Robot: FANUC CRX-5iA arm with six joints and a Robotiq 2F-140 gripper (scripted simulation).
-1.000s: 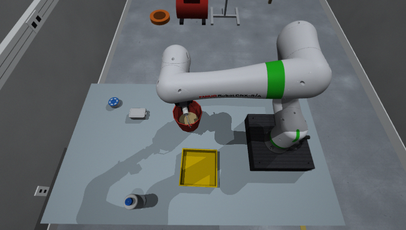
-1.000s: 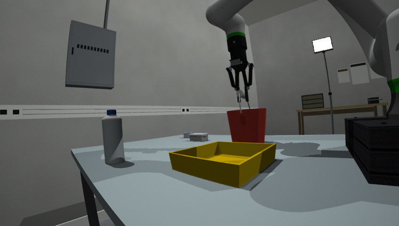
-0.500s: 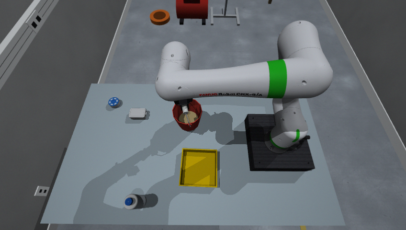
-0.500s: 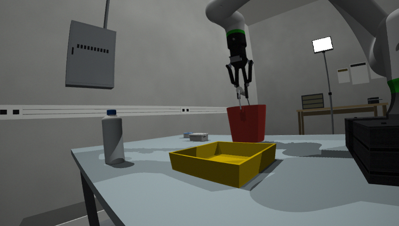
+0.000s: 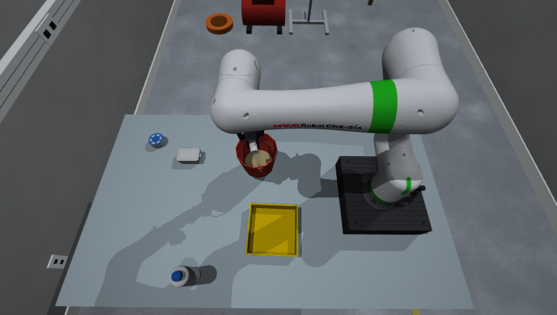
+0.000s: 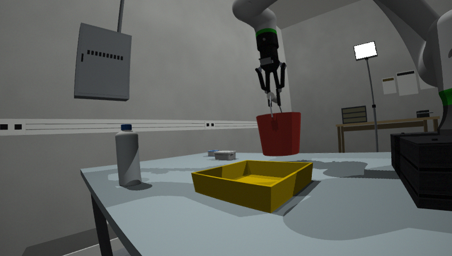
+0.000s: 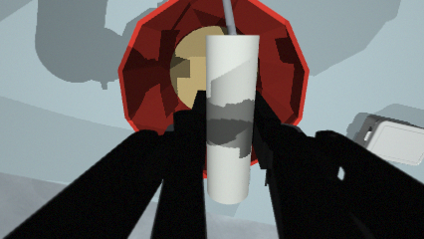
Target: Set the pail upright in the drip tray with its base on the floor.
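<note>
My gripper is now 9 cm above the red pail and 1 cm past it. The rest, counted from my hand: yellow drip tray: 30 cm to the left, 25 cm below, 8 cm behind; then small grey box: 34 cm ahead, 24 cm below, 6 cm to the right; then white handle grip: 3 cm below.
</note>
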